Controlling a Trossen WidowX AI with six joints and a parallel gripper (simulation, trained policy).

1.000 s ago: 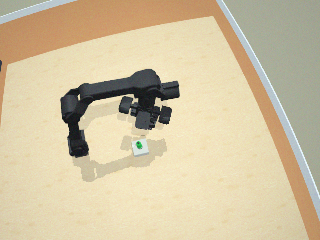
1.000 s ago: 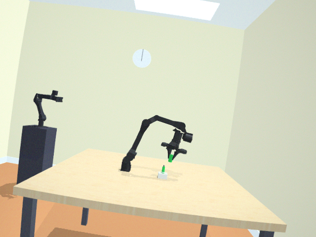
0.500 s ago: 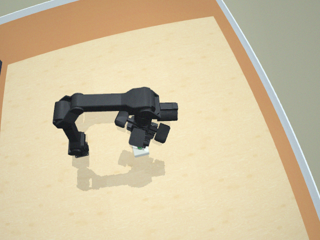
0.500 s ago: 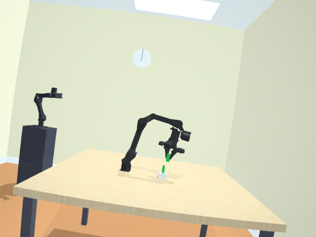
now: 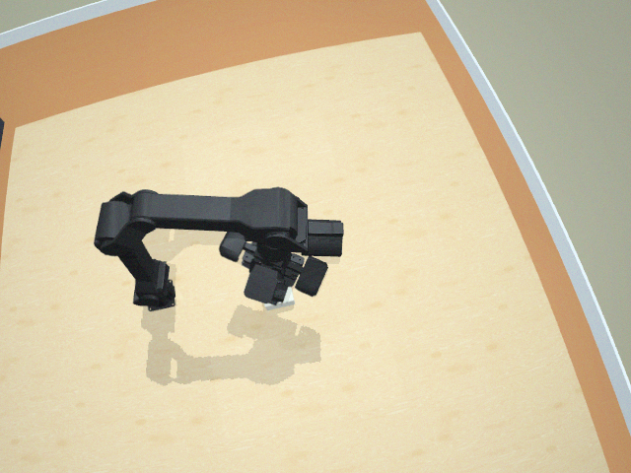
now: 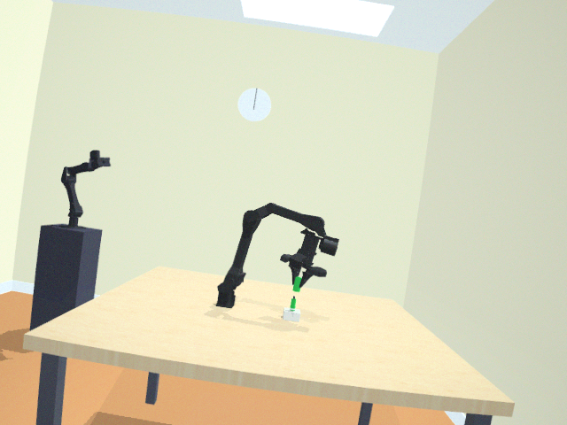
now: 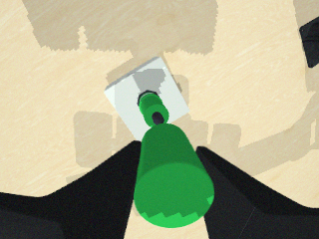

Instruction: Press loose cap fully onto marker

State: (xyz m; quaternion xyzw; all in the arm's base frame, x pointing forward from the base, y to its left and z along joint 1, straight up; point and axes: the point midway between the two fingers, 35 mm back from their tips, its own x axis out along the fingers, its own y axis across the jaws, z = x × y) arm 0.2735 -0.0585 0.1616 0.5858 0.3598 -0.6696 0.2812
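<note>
My gripper tip is 110 mm above the white holder block. Round my gripper tip: green cap 10 mm above.
</note>
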